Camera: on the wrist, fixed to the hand. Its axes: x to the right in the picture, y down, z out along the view.
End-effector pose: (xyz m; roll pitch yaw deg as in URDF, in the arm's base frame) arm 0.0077 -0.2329 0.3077 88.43 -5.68 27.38
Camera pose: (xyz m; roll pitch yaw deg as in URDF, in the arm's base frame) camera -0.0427 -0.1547 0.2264 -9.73 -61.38 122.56
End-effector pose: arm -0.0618 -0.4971 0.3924 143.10 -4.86 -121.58
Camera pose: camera 0.0496 -0.5430 0.4201 -176.57 -63.80 144.23
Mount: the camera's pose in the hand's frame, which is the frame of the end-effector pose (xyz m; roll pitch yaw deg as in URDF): -0.0168 -0.0775 -0.0948 -3.75 26.92 87.18
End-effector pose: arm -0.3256 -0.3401 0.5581 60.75 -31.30 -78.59
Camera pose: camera -0.2728 -0.3752 0.4520 -37.53 -29.85 28.25
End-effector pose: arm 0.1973 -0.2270 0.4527 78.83 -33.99 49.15
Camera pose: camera 0.1637 -0.1466 0.3650 -48.47 -42.55 172.32
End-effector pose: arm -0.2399 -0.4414 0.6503 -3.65 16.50 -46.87
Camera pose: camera -0.3292 -0.4681 0.5691 15.16 30.00 49.92
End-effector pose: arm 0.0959 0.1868 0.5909 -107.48 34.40 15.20
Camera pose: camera 0.1560 0.1335 0.6849 134.53 37.84 -102.48
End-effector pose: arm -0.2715 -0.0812 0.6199 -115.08 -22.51 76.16
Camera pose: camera -0.2338 -0.1500 0.7154 -153.25 33.44 5.46
